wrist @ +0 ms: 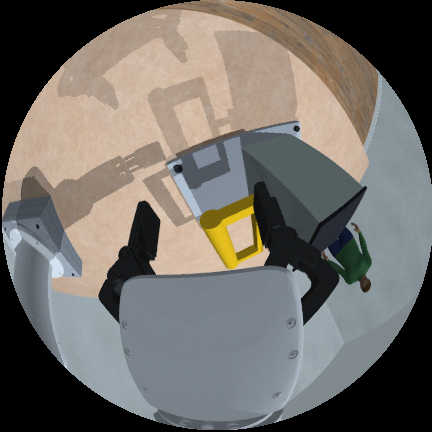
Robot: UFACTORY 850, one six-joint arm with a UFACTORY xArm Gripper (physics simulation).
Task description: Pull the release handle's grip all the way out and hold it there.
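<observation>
The yellow release handle (220, 242) is a rectangular loop with a thick round grip bar on its left side, right of centre in the wrist view. It stands out beside the grey-green housing (307, 170), which is fixed on a light grey base plate (237, 162). My gripper (200, 201) is open, with nothing held between its fingers. The grip bar shows between the two black fingers, nearer the right one. The right finger overlaps the loop's right part in the view and hides where the handle meets the housing. Whether that finger touches it I cannot tell.
The robot's own grey base (37, 225) stands at the far left on the light tan table top (100, 135). The housing's dark end panel (342, 220) faces lower right. A small figure in a green top (356, 257) shows beyond the table edge at the right.
</observation>
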